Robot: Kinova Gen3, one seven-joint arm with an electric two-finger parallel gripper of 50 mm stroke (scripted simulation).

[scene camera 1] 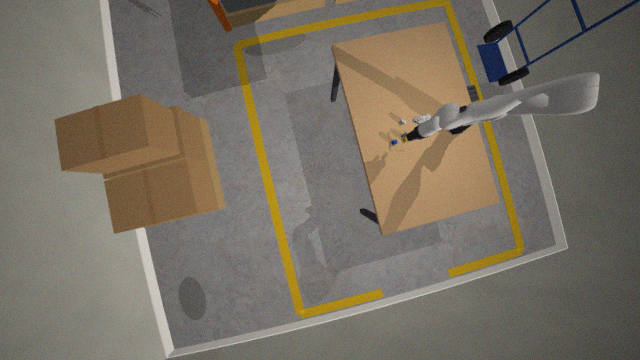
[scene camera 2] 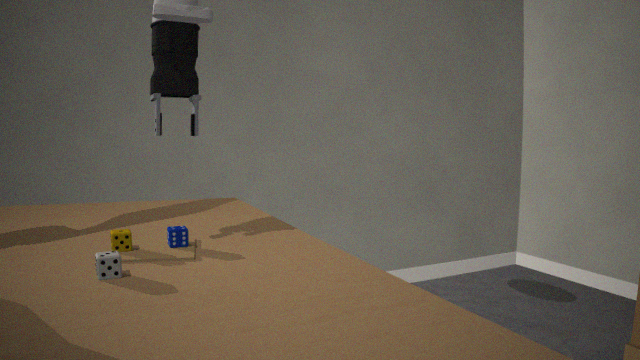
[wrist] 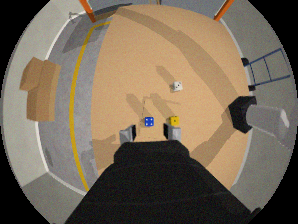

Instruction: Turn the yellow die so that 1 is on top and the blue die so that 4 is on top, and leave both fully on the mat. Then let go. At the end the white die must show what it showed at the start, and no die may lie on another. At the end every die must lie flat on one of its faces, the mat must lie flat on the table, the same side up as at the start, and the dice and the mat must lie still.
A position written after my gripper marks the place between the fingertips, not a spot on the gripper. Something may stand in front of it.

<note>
In view: my gripper [scene camera 2: 176, 135].
My gripper shows as well in the wrist view [wrist: 149, 129].
</note>
